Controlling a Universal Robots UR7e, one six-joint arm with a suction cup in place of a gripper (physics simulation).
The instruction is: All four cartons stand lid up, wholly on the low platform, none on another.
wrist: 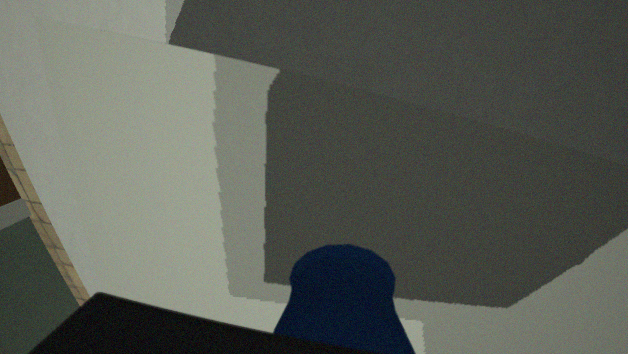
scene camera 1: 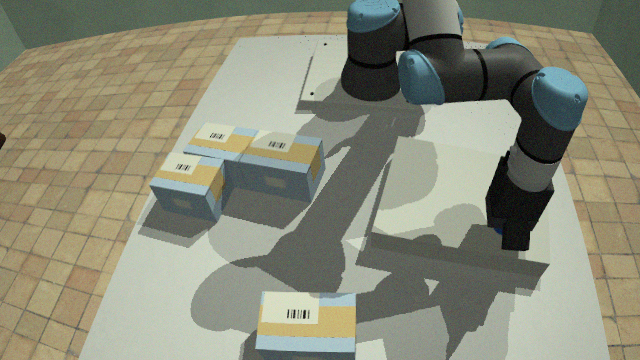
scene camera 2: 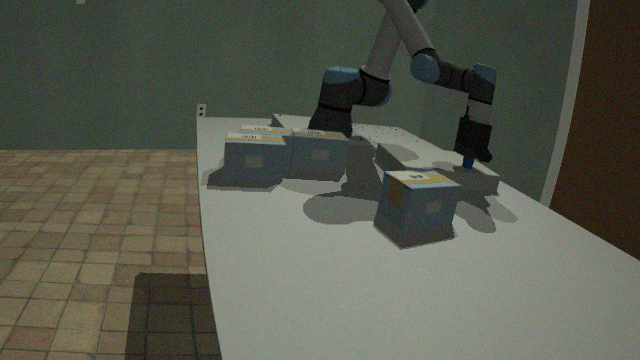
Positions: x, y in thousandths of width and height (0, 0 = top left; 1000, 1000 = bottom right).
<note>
My suction cup (wrist: 549, 823) is stuck to a low platform (scene camera 1: 677, 571), which still rests on the table.
The low platform shows as well in the wrist view (wrist: 319, 510).
</note>
